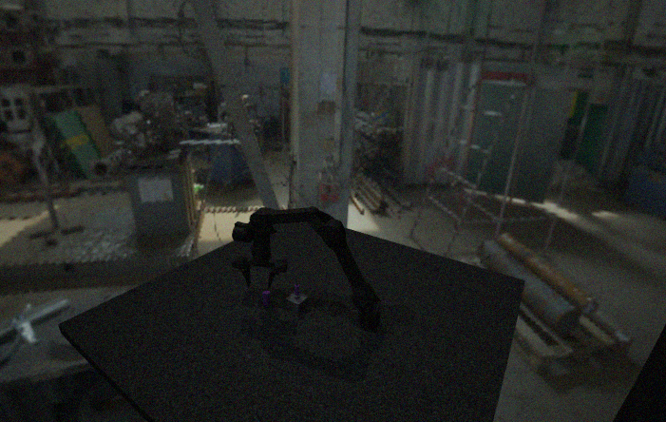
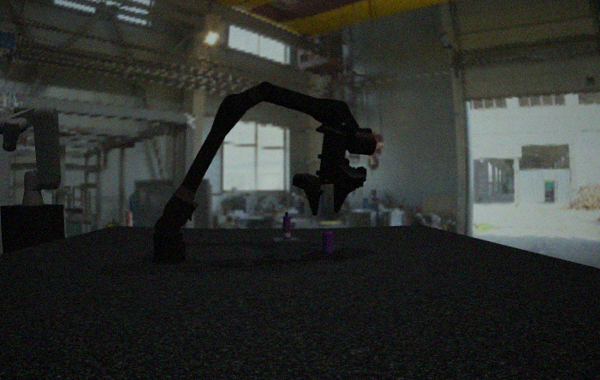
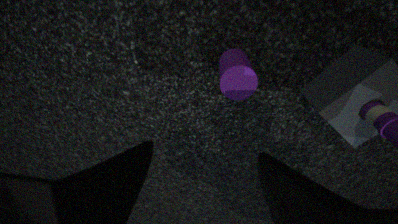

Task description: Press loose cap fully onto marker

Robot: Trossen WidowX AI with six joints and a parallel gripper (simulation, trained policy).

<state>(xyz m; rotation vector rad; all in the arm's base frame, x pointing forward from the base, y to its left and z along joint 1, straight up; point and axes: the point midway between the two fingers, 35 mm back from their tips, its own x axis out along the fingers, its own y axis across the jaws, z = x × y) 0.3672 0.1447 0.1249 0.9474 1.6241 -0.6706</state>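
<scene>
Now: gripper tip 40 mm to the left of the purple cap and 70 mm above it. From my gripper tip the other things lie so: grey holder block (100 mm behind, 90 mm to the right, 70 mm below); purple marker (100 mm behind, 90 mm to the right, 10 mm below).
</scene>
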